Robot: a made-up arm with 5 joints. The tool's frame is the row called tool. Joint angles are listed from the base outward. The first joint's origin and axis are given. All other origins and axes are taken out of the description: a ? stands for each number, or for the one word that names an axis. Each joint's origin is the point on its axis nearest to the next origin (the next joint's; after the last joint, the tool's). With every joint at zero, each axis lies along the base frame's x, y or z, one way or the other. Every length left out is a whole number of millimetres.
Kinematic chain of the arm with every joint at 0, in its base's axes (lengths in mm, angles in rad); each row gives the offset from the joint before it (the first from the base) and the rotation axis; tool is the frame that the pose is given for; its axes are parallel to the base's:
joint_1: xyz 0 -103 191 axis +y
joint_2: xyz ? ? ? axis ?
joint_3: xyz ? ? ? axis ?
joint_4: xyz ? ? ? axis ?
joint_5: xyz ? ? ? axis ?
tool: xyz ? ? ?
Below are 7 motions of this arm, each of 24 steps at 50 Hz.
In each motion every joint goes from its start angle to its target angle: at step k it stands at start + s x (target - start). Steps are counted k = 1, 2, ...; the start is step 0. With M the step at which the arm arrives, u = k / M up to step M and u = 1 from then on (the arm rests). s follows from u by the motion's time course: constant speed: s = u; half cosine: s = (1 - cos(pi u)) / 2; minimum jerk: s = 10 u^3 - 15 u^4 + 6 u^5.
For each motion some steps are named. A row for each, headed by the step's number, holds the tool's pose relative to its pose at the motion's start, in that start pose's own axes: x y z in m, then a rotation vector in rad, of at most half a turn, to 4 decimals.
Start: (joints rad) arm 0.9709 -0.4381 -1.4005 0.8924 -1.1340
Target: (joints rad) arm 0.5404 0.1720 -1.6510 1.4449 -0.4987
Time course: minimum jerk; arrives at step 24
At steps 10, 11, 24:
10: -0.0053 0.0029 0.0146 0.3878 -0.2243 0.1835
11: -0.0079 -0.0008 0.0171 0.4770 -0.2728 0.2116
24: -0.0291 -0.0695 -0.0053 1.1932 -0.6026 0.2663

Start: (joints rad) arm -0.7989 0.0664 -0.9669 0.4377 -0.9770
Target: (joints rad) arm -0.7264 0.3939 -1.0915 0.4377 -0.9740
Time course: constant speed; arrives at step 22
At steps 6, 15, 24:
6: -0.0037 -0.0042 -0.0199 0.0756 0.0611 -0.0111
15: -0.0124 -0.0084 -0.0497 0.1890 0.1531 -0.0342
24: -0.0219 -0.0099 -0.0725 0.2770 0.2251 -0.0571

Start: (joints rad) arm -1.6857 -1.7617 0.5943 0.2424 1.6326
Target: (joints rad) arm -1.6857 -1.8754 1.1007 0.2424 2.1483
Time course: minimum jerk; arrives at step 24
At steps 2, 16, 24:
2: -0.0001 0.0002 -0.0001 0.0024 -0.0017 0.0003
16: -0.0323 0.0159 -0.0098 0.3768 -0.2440 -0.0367
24: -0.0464 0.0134 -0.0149 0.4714 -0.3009 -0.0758

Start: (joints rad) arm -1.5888 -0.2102 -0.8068 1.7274 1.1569
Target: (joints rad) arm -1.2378 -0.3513 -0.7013 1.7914 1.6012
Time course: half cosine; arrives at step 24
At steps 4, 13, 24:
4: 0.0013 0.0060 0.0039 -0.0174 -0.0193 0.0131
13: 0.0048 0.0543 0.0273 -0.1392 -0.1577 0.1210
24: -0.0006 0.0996 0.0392 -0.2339 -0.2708 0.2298

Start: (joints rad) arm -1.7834 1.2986 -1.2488 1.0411 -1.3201
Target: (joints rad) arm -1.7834 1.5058 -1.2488 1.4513 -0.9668
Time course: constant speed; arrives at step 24
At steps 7, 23, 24:
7: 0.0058 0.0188 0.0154 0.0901 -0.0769 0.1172
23: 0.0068 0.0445 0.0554 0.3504 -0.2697 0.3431
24: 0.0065 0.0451 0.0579 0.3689 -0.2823 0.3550

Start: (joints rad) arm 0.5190 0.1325 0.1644 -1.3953 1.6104
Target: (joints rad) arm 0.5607 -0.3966 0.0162 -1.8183 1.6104
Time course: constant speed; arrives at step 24
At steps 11, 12, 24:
11: -0.0219 0.1695 -0.0172 0.0624 0.0720 0.4296
12: -0.0274 0.1844 -0.0179 0.0680 0.0778 0.4688
24: -0.1348 0.3411 -0.0142 0.1342 0.1394 0.9410

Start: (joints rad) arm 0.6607 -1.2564 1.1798 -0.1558 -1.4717
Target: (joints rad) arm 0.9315 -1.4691 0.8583 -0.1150 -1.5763
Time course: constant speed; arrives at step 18
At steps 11, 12, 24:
11: 0.0182 0.0097 -0.0595 0.0162 0.2012 -0.0010
12: 0.0189 0.0101 -0.0648 0.0175 0.2186 -0.0032
24: 0.0202 0.0108 -0.0958 0.0251 0.3189 -0.0235

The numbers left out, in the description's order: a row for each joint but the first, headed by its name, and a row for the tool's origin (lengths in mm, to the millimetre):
joint_2: xyz -6 0 66, axis +x
joint_3: xyz 0 139 -43, axis +z
joint_4: xyz 65 -97 0, axis +x
joint_5: xyz 0 -72 103, axis -y
tool: xyz 266 0 7

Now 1 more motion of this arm.
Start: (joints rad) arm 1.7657 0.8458 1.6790 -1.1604 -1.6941
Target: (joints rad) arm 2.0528 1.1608 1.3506 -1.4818 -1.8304
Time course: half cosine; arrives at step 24
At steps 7, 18, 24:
7: 0.0081 -0.0154 -0.0348 0.1028 0.1027 -0.0178
18: 0.0127 -0.0312 -0.1615 0.4026 0.5075 -0.0496
24: 0.0079 -0.0280 -0.1888 0.4584 0.6082 -0.0506

